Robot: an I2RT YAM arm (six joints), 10 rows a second.
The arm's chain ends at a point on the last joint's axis. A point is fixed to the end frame.
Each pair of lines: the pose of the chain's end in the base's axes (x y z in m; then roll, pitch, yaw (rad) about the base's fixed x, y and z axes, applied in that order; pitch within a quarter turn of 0, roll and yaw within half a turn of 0), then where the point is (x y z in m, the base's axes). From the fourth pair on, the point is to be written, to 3 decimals.
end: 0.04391 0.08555 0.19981 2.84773 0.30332 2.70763
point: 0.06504 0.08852 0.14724
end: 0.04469 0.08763 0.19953 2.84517 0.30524 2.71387
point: 0.06594 0.09082 0.14702
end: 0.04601 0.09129 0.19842 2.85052 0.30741 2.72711
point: 0.06722 0.09444 0.14589
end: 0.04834 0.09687 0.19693 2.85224 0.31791 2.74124
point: 0.070 0.100 0.145
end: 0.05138 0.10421 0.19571 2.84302 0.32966 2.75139
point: 0.074 0.108 0.144
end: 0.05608 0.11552 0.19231 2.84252 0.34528 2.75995
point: 0.079 0.119 0.141
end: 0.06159 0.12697 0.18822 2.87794 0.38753 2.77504
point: 0.086 0.128 0.137
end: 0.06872 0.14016 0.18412 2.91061 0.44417 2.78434
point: 0.095 0.139 0.134
